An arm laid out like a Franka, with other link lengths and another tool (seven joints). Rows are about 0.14 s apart.
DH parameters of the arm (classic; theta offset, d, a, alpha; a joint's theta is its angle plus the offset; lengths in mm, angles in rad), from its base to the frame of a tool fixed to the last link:
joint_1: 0 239.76 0 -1.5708
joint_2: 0 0 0 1.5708
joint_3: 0 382.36 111.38 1.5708
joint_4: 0 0 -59.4 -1.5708
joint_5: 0 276.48 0 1.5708
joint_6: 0 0 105.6 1.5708
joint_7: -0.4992 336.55 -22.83 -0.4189
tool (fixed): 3.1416 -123.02 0 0
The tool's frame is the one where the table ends.
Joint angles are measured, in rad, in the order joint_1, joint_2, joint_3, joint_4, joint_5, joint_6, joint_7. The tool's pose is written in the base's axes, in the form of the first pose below.
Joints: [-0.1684, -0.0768, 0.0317, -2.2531, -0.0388, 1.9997, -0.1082]
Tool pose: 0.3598 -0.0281 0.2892; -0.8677 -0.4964 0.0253; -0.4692 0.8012 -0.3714; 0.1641 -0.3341 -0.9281
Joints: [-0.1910, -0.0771, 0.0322, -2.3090, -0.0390, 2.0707, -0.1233]
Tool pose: 0.3557 -0.0359 0.2753; -0.8724 -0.4874 0.0376; -0.4653 0.8042 -0.3699; 0.1501 -0.3402 -0.9283
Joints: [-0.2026, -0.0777, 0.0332, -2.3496, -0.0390, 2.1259, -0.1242]
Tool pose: 0.3534 -0.0391 0.2657; -0.8782 -0.4758 0.0487; -0.4581 0.8076 -0.3713; 0.1373 -0.3484 -0.9272
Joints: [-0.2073, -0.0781, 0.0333, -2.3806, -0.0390, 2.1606, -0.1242]
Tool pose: 0.3499 -0.0399 0.2582; -0.8804 -0.4714 0.0512; -0.4550 0.8094 -0.3713; 0.1336 -0.3502 -0.9271
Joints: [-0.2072, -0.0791, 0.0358, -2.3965, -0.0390, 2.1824, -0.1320]
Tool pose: 0.3489 -0.0390 0.2549; -0.8763 -0.4779 0.0615; -0.4646 0.8043 -0.3705; 0.1276 -0.3532 -0.9268
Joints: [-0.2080, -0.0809, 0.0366, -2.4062, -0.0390, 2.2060, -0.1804]
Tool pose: 0.3491 -0.0413 0.2538; -0.8544 -0.5112 0.0932; -0.5073 0.7817 -0.3629; 0.1126 -0.3573 -0.9272
